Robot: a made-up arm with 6 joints. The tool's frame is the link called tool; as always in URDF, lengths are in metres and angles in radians.
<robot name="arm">
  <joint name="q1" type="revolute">
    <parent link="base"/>
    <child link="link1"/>
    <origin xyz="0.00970 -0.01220 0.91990"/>
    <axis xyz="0 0 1"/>
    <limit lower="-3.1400" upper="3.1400"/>
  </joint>
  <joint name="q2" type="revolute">
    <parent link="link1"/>
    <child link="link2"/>
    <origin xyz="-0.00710 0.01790 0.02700"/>
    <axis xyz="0 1 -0.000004"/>
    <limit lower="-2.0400" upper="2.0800"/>
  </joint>
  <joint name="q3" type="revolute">
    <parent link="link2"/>
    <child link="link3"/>
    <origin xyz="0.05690 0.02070 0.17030"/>
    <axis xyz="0 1 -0.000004"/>
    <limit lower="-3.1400" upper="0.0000"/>
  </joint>
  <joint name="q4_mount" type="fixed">
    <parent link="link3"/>
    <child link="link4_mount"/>
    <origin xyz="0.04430 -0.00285 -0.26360"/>
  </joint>
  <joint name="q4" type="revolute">
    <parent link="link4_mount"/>
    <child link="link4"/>
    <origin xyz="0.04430 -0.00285 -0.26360"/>
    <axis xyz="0 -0.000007 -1"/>
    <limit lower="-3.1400" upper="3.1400"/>
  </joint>
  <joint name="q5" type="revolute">
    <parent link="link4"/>
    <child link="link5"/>
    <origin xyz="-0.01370 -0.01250 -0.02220"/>
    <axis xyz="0 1 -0.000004"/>
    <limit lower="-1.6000" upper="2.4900"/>
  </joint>
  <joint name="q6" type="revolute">
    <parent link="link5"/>
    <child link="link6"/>
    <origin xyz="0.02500 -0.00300 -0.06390"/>
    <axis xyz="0 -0.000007 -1"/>
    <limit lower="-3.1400" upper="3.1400"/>
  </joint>
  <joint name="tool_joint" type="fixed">
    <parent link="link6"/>
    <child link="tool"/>
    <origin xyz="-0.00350 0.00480 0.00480" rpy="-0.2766 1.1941 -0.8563"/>
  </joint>
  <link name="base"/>
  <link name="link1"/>
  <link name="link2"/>
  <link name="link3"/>
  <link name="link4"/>
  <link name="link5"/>
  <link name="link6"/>
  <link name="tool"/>
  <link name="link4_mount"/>
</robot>
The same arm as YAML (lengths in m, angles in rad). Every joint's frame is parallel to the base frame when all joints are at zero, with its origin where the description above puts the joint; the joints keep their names.
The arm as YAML. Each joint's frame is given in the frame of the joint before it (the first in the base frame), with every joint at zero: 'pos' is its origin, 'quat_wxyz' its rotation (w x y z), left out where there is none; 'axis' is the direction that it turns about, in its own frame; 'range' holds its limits. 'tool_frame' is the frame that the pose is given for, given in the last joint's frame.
length_unit: m
angle_unit: rad
joints:
  - joint: q1
    pos: [0.0097, -0.0122, 0.9199]
    axis: "+z"
    range: [-3.14, 3.14]
  - joint: q2
    pos: [-0.0071, 0.0179, 0.027]
    axis: "+y"
    range: [-2.04, 2.08]
  - joint: q3
    pos: [0.0569, 0.0207, 0.1703]
    axis: "+y"
    range: [-3.14, 0.0]
  - joint: q4
    pos: [0.0886, -0.0057, -0.5272]
    axis: "-z"
    range: [-3.14, 3.14]
  - joint: q5
    pos: [-0.0137, -0.0125, -0.0222]
    axis: "+y"
    range: [-1.6, 2.49]
  - joint: q6
    pos: [0.025, -0.003, -0.0639]
    axis: "-z"
    range: [-3.14, 3.14]
tool_frame:
  pos: [-0.0035, 0.0048, 0.0048]
  quat_wxyz: [0.777345, 0.127474, 0.55391, -0.269572]

